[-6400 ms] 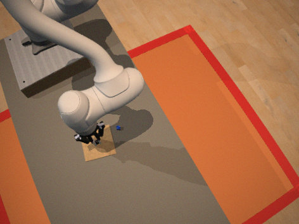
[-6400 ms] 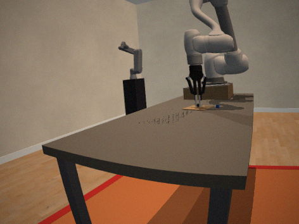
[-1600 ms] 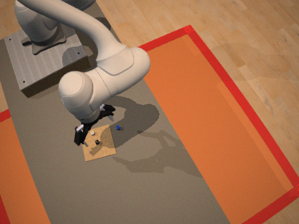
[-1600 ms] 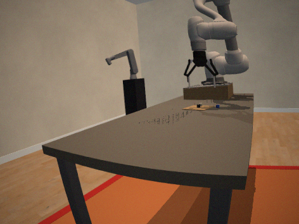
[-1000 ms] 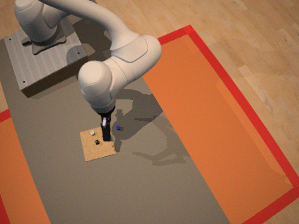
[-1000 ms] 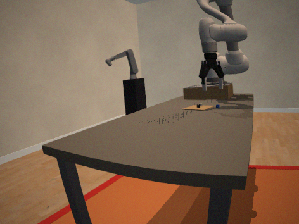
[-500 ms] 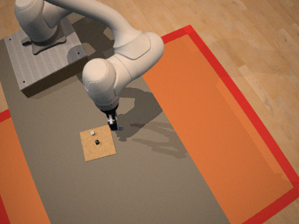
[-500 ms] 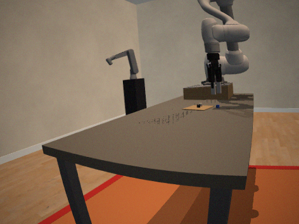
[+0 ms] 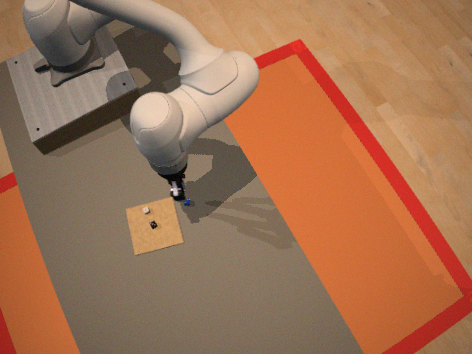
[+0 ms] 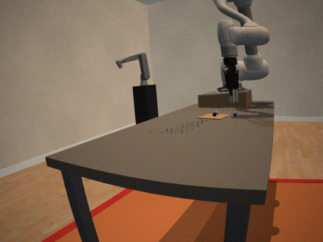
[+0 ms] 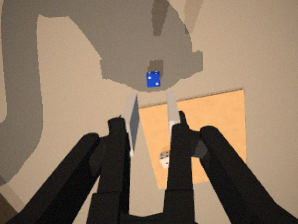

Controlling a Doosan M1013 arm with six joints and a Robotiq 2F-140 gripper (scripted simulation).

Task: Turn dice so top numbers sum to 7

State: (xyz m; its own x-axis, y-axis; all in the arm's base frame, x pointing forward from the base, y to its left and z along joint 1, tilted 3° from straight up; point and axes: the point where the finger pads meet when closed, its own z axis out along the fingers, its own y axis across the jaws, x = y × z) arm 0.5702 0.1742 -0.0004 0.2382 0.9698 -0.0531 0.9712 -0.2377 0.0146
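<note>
The blue die lies 10 cm below my hand and 1 cm to the left of it. Round my hand: black die: 11 cm to the right, 10 cm below, 3 cm ahead; tan mat: 11 cm to the right, 11 cm below, 3 cm ahead; white die: 11 cm to the right, 10 cm below, 2 cm behind.
</note>
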